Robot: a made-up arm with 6 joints.
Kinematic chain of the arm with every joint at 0, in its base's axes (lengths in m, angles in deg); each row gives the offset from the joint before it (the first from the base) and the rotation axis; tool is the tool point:
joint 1: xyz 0 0 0.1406 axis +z
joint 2: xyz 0 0.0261 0 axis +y
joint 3: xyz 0 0 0.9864 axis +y
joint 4: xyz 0 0 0.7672 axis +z
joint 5: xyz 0 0 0 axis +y
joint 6: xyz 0 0 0.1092 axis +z
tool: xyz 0 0 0
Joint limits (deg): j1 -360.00..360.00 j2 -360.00..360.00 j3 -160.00..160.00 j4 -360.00..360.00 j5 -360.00..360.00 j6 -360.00..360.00
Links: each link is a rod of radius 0.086 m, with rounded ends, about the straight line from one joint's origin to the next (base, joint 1, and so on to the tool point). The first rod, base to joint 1, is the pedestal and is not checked.
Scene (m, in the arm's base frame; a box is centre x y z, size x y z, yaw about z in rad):
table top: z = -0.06
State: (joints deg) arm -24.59 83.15 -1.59 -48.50 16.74 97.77
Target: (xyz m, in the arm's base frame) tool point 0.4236 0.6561 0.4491
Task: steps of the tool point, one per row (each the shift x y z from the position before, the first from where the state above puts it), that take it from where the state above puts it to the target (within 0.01 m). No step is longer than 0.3 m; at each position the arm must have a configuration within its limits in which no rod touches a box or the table.
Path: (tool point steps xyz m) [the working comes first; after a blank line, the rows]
Joints at the target: 57.64 12.62 123.93 -39.77 27.90 97.77
Straight joint move there: clear.

1: 0.0813 0.2802 0.0378
2: 0.0074 0.2894 0.0330
3: -0.0661 0.2783 0.0271
4: -0.1331 0.2469 0.0200
5: -0.1886 0.1990 0.0117
6: -0.2283 0.1374 0.0032
7: -0.2489 0.0676 -0.0064
8: -0.2492 -0.0043 -0.0165
9: -0.2294 -0.0730 -0.0264

